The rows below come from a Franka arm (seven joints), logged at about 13 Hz.
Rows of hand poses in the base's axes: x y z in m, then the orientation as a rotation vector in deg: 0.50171 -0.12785 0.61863 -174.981 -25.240 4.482; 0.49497 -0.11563 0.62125 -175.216 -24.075 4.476; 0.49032 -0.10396 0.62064 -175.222 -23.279 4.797; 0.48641 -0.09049 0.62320 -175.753 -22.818 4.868; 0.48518 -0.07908 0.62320 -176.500 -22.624 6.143; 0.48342 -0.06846 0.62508 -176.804 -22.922 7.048; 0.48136 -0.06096 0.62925 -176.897 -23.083 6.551; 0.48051 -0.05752 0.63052 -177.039 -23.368 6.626; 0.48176 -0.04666 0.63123 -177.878 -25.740 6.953; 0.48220 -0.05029 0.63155 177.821 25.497 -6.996; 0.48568 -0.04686 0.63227 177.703 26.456 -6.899; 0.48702 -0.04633 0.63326 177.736 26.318 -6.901; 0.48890 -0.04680 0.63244 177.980 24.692 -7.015
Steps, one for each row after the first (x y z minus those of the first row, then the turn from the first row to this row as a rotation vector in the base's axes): -0.00674 0.01222 0.00262 -0.091 0.003 -0.766; -0.01139 0.02389 0.00201 -0.044 0.236 -1.274; -0.01530 0.03736 0.00457 -0.522 0.215 -1.601; -0.01653 0.04877 0.00457 -1.390 0.910 -1.745; -0.01829 0.05939 0.00645 -1.835 1.421 -1.555; -0.02035 0.06689 0.01062 -1.880 1.087 -1.467; -0.02120 0.07033 0.01189 -2.060 1.100 -1.292; -0.01995 0.08119 0.01260 -3.200 1.079 0.170; -0.01951 0.07756 0.01292 -3.563 1.060 0.032; -0.01603 0.08099 0.01364 -3.519 0.987 0.645; -0.01469 0.08152 0.01463 -3.509 0.992 0.555; -0.01281 0.08105 0.01381 -3.535 1.090 -0.491
